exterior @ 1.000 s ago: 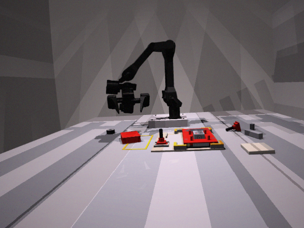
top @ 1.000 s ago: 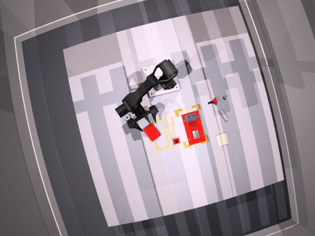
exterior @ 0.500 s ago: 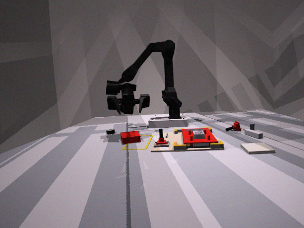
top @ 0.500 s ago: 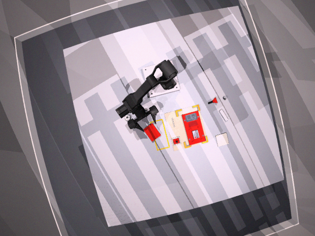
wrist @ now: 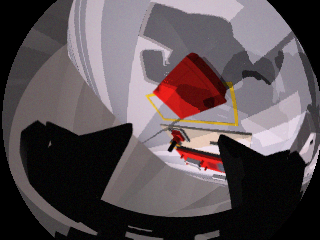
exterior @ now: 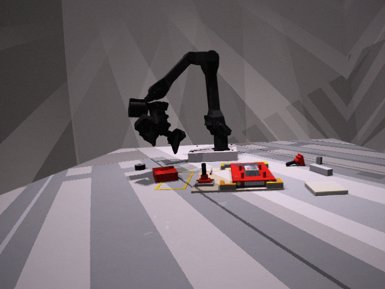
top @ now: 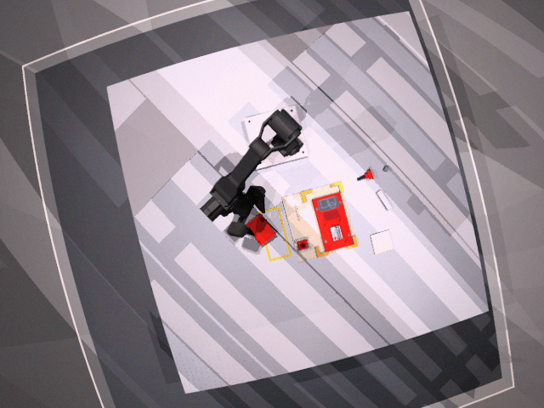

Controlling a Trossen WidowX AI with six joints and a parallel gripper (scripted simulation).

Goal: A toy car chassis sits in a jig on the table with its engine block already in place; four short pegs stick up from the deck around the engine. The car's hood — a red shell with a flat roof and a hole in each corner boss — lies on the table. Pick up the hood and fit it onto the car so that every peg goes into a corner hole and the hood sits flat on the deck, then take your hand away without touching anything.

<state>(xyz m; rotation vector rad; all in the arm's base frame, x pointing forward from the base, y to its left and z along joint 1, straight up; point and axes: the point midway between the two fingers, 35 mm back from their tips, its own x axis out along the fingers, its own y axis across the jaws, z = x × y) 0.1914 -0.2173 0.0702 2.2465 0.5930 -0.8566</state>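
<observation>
Now: gripper tip 7 cm above the red hood, 2 cm short of it and 1 cm to the left of it. The rest, counted from my gripper tip: tan tile 39 cm to the left, 26 cm ahead, 8 cm below.
</observation>
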